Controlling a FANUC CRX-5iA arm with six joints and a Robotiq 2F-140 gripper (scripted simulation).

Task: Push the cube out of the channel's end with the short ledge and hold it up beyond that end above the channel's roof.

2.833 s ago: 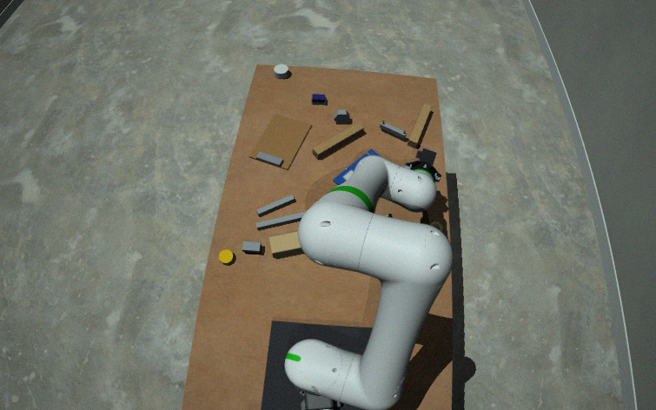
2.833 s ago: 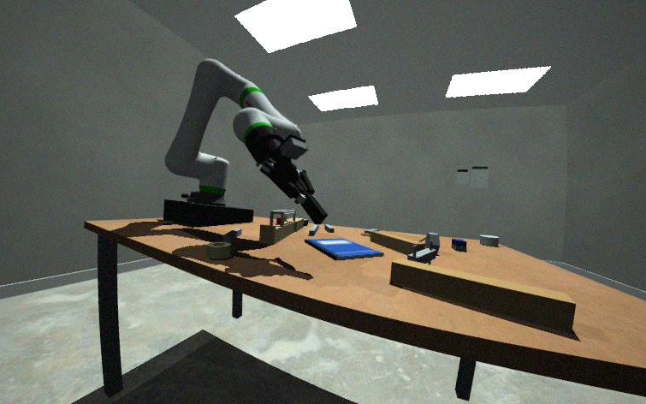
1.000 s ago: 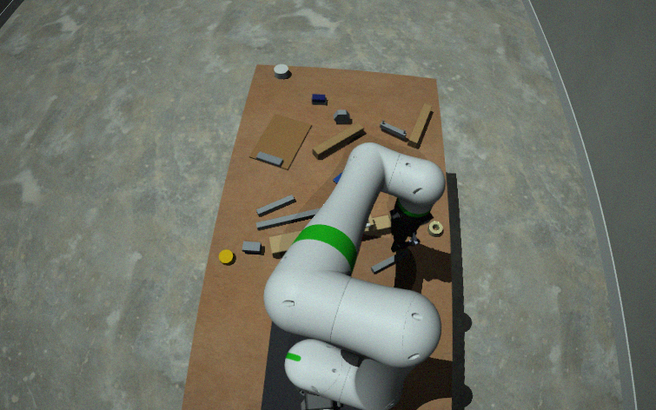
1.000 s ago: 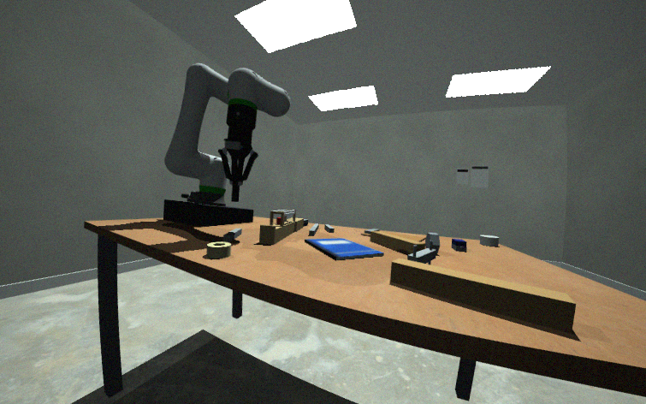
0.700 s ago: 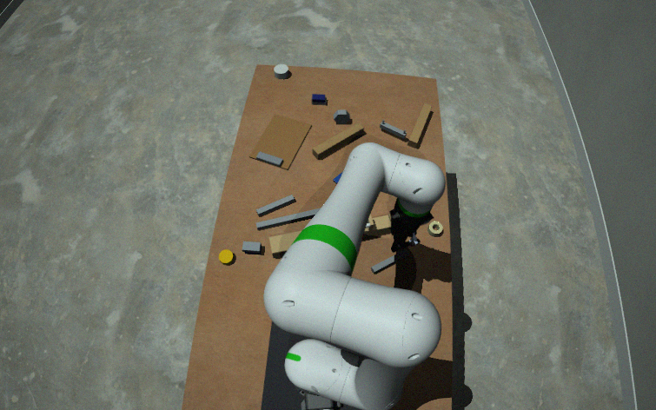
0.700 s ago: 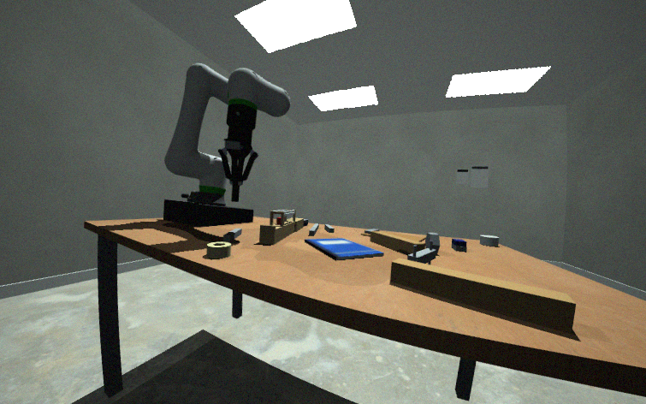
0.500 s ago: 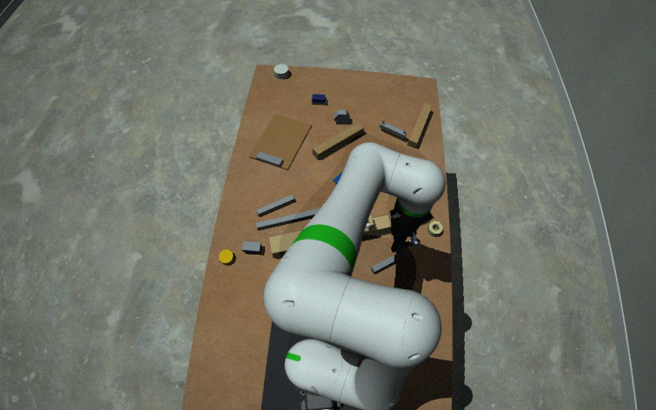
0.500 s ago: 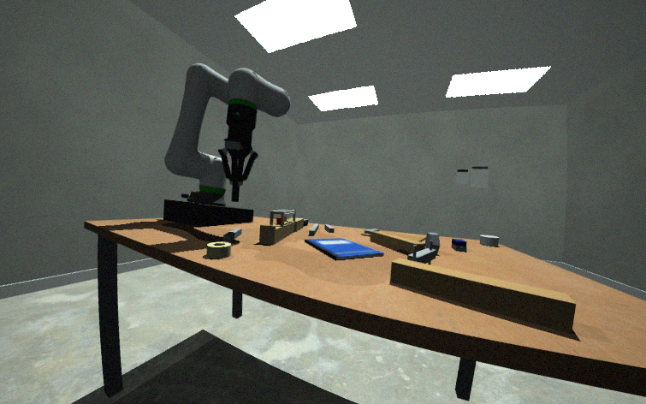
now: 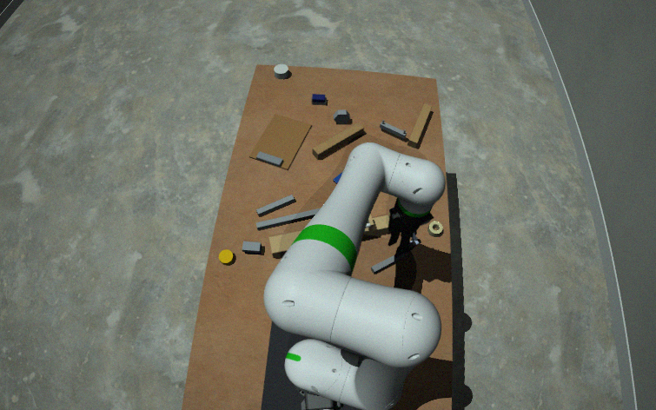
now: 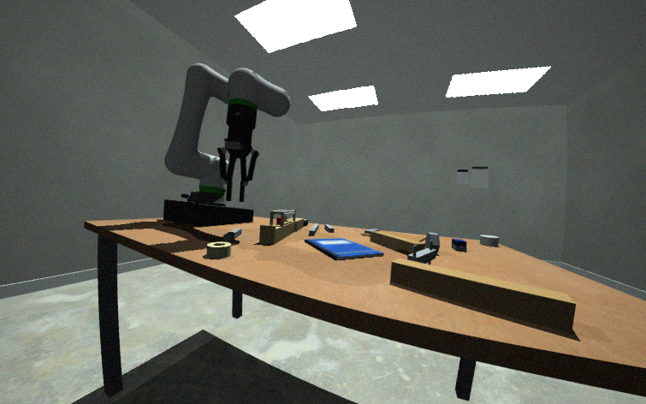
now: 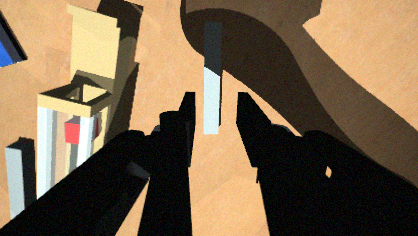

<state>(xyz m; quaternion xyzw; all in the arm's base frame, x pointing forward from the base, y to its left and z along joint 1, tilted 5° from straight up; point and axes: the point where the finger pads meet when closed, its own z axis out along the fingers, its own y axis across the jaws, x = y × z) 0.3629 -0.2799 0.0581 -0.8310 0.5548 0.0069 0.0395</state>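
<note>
Now: the short grey bar 140 mm below my hand. Round my hand: red cube 120 mm ahead, 100 mm to the left, 90 mm below; then wooden channel 110 mm ahead, 150 mm to the left, 90 mm below; then tape roll 100 mm ahead, 180 mm to the right, 140 mm below.
</note>
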